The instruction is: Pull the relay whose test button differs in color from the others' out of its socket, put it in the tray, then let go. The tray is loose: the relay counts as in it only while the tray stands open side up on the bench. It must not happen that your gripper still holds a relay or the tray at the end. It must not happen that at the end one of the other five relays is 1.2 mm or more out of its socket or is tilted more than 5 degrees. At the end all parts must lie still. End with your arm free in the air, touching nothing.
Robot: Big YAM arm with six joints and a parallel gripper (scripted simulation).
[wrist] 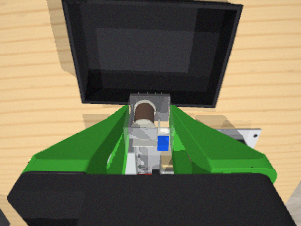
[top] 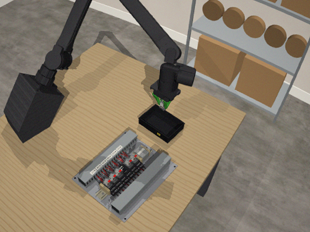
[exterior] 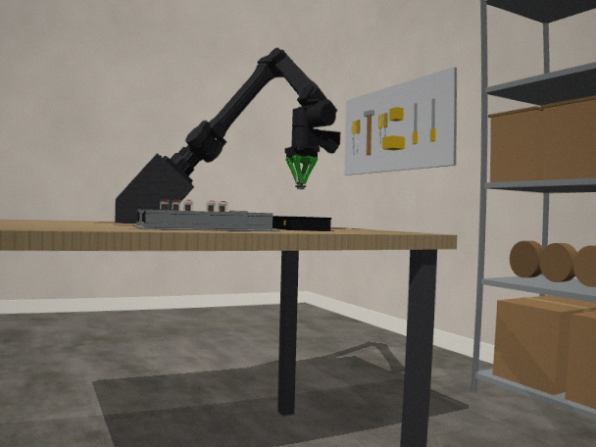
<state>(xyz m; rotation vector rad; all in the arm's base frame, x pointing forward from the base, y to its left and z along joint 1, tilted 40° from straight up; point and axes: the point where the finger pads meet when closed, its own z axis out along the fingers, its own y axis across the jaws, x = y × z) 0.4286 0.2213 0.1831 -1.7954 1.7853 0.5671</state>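
My hand is right at the grey relay. From my hand the other things lie so: black tray (120 mm below).
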